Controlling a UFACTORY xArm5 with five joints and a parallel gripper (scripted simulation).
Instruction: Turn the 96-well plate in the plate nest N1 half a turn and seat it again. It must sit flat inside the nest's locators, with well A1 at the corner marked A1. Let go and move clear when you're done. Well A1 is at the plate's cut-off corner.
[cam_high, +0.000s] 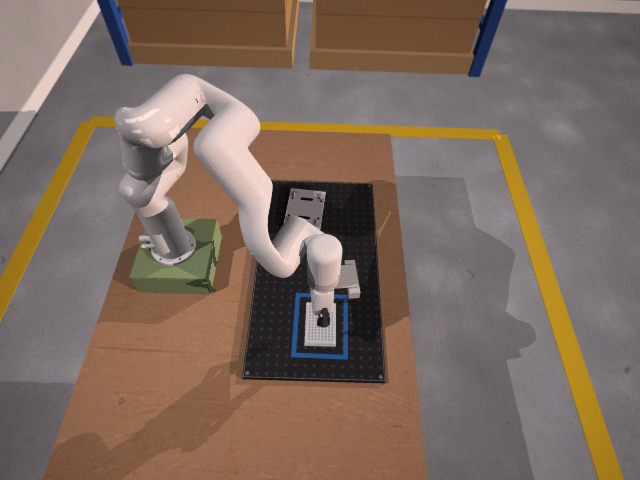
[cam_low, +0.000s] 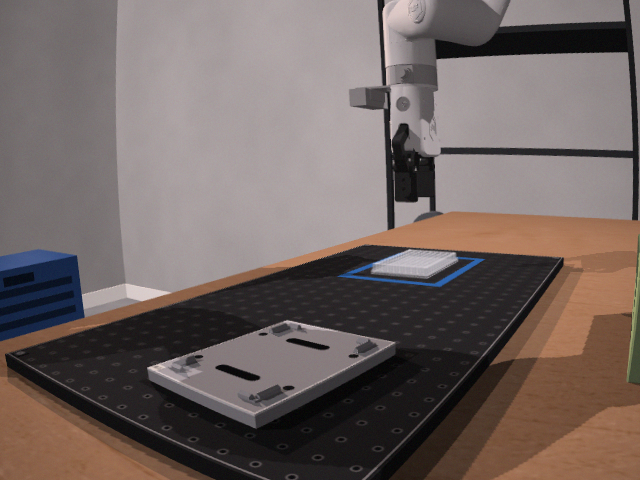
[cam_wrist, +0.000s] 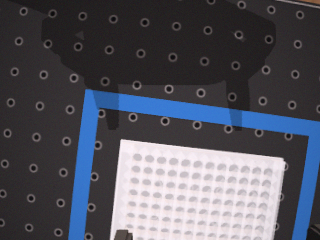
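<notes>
The 96-well plate is 10 cm below my hand. Also, from my hand: grey plate nest 41 cm to the left, 10 cm below, 4 cm behind; then A1 label 48 cm to the left, 10 cm below, 2 cm ahead.
</notes>
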